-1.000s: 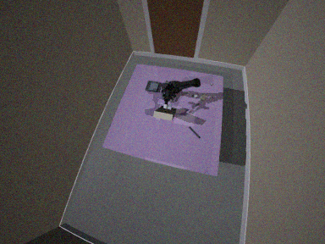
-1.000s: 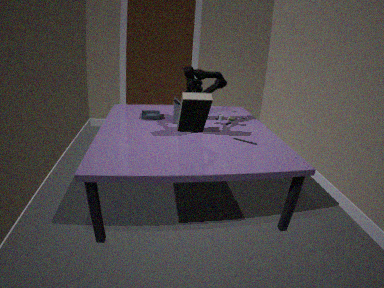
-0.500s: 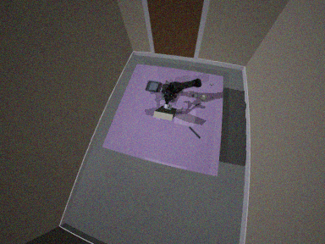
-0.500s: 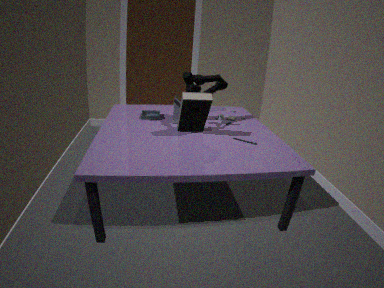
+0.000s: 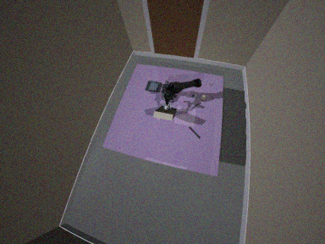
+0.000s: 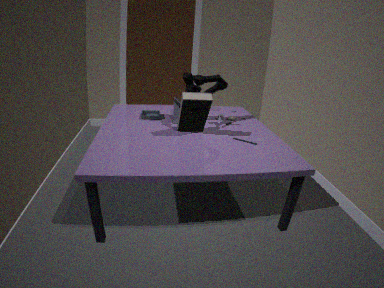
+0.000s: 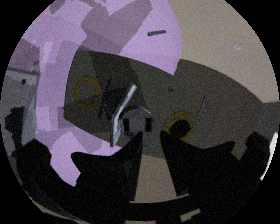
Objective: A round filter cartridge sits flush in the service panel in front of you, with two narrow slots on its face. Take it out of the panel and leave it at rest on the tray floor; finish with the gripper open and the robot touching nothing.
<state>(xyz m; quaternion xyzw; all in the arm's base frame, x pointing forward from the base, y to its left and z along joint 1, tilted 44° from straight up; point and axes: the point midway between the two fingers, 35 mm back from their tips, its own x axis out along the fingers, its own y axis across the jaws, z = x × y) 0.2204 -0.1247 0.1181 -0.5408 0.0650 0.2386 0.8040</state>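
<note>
My gripper tip is 10 mm short of the round filter cartridge and 30 mm above it. From my gripper tip the other things lie so: dark tray (340 mm behind, 270 mm to the right, 190 mm below); service panel (50 mm ahead, 50 mm below).
</note>
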